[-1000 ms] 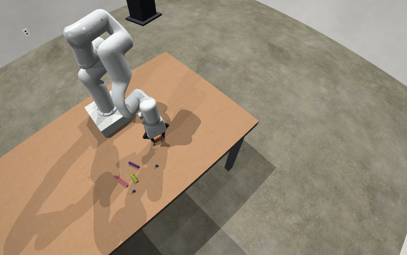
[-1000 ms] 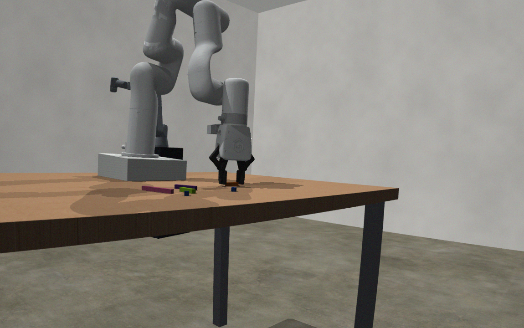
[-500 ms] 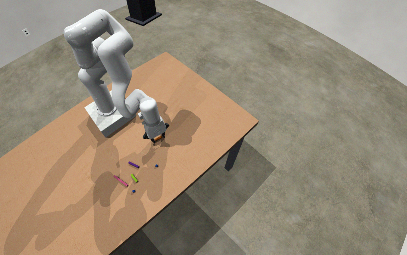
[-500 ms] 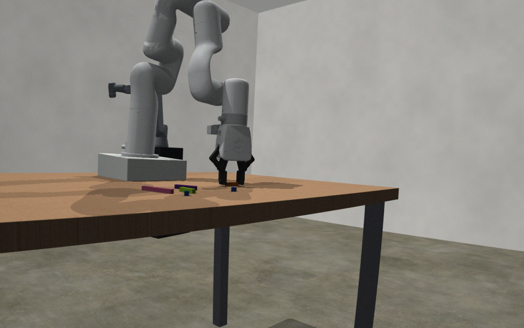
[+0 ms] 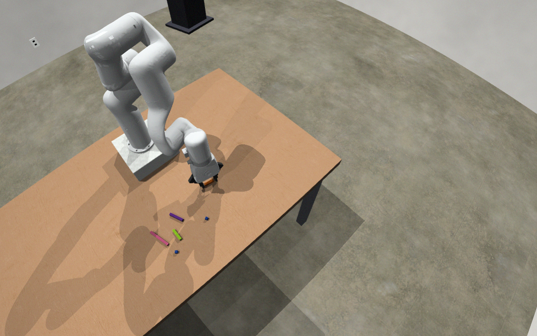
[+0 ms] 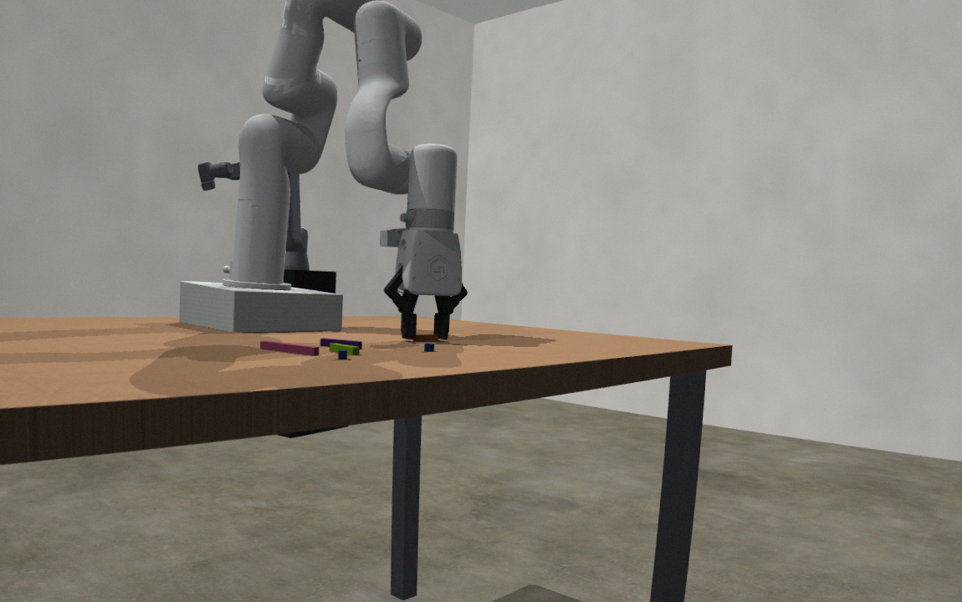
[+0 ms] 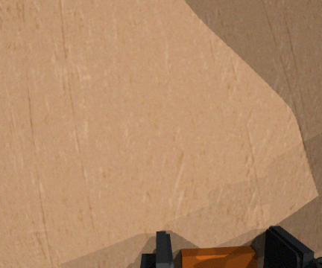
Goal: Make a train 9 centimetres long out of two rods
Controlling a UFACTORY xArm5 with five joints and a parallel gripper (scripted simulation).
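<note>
The orange rod lies 20 mm below my hand. From my hand the other things lie so: pink rod (300 mm to the right, 20 mm below); purple rod (190 mm to the right, 20 mm below); lime rod (50 mm ahead, 240 mm to the right, 20 mm below).
</note>
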